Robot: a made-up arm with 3 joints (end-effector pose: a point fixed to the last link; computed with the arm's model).
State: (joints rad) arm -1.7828 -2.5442 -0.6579
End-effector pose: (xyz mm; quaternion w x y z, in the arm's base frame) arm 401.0 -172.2 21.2 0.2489 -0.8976 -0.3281 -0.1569
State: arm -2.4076 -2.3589 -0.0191
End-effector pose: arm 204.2 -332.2 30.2 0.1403 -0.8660 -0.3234 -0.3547
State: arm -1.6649 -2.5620 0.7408
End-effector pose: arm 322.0 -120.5 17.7 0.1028 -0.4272 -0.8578 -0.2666
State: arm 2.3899 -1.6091 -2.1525
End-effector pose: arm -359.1 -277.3 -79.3 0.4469 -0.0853 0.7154 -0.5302
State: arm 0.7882 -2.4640 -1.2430
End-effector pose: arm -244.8 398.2 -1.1 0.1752 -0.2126 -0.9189 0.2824
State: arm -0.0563 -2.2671 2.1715
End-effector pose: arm 164.8 314.5 -60.7 0.1868 0.7892 -0.4448 -0.3800
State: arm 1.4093 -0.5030 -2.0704
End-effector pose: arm -448.7 49.4 -10.6 0.1630 0.0808 0.2354 -0.9547
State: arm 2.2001 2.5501 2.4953
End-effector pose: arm -389.1 -44.0 105.4 0.2883 -0.6821 -0.6706 -0.0429
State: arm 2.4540 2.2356 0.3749
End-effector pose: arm -291.4 -219.6 35.8 0.2217 -0.8882 0.1400 0.3773
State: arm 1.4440 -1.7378 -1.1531
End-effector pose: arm -438.5 132.4 -8.0 0.1736 0.1107 -0.7556 0.6219
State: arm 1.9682 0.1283 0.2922
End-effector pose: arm -360.7 -72.1 43.5 0.6676 -0.0580 0.0273 0.7418
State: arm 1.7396 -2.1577 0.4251
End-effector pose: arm -358.7 14.1 25.0 0.3739 0.7783 -0.4136 0.2886
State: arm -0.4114 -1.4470 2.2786
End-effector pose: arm 180.0 279.7 -88.0 0.1678 0.5321 -0.3939 -0.7305
